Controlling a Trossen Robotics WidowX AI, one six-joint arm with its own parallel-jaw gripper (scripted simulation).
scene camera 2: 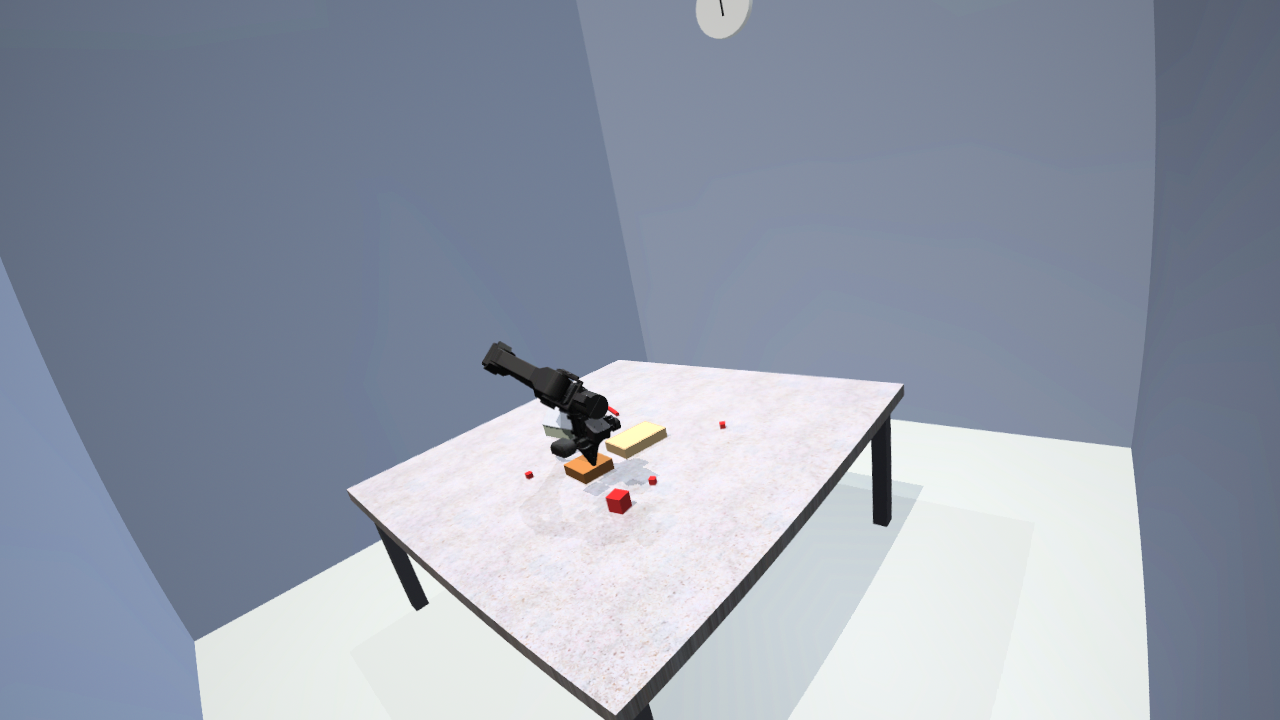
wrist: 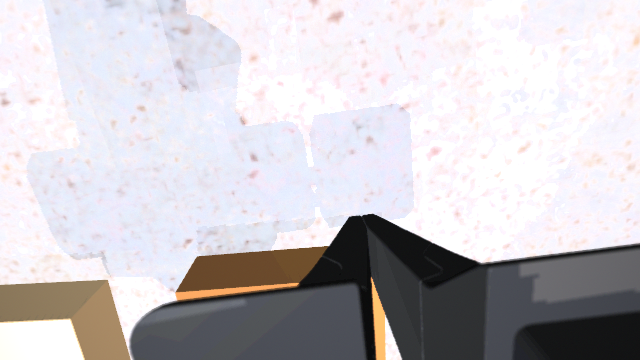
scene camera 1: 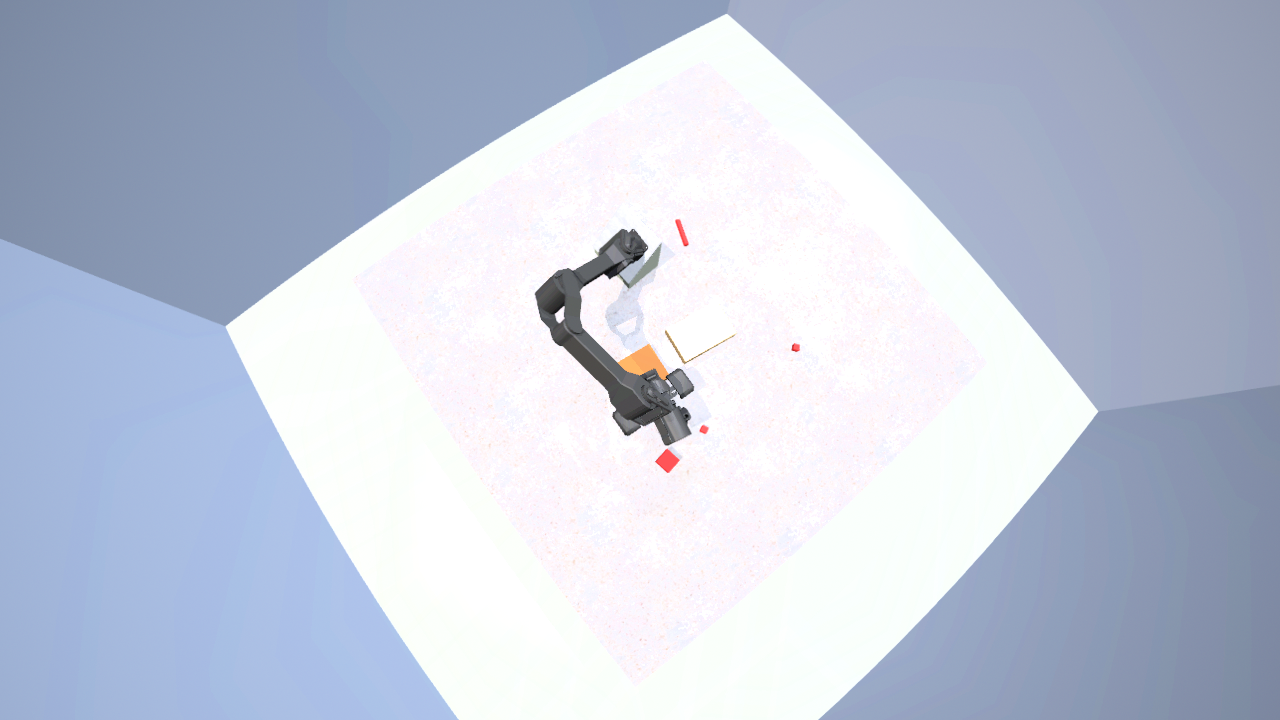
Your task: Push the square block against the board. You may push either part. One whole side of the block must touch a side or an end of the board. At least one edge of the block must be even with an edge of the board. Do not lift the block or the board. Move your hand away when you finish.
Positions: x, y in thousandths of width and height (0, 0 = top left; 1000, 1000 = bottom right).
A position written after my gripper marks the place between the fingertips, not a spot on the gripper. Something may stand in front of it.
My gripper (scene camera 2: 464, 647) is shut, with nothing in its grasp. Also in view: a pale cream board (scene camera 2: 504, 603) and an orange square block (scene camera 2: 454, 651).
The orange square block shows as well in scene camera 1 (scene camera 1: 504, 499). My gripper also shows in the wrist view (wrist: 566, 632) and in scene camera 1 (scene camera 1: 509, 565).
